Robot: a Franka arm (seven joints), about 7 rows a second.
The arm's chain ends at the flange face. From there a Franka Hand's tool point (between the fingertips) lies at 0.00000 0.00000 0.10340 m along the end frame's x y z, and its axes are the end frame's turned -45 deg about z.
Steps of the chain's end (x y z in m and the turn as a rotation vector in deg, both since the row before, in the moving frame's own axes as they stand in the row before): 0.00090, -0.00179, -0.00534, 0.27, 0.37, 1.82; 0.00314, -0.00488, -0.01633, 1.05, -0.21, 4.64; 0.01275, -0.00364, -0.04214, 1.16, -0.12, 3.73; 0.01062, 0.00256, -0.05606, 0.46, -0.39, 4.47; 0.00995, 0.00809, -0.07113, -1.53, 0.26, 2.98; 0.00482, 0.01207, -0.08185, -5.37, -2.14, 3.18; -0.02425, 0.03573, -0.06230, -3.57, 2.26, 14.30; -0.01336, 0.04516, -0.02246, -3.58, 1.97, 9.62; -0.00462, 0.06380, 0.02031, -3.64, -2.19, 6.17; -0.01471, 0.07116, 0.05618, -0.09, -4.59, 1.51
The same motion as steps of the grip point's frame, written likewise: 0.00272, -0.00049, -0.00534, -0.07, 0.45, 1.82; 0.00681, -0.00279, -0.01635, 0.89, 0.59, 4.64; 0.01297, 0.00485, -0.04216, 0.91, 0.74, 3.73; 0.00583, 0.00824, -0.05607, 0.60, 0.05, 4.47; -0.00036, 0.01500, -0.07117, -1.27, -0.90, 2.98; -0.01480, 0.01579, -0.08238, -2.28, -5.31, 3.18; -0.04499, 0.01527, -0.06258, -4.12, -0.93, 14.30; -0.04402, 0.02936, -0.02272, -3.92, -1.14, 9.62; -0.05590, 0.04329, 0.02003, -1.03, -4.12, 6.17; -0.06661, 0.03410, 0.05585, 3.18, -3.31, 1.51
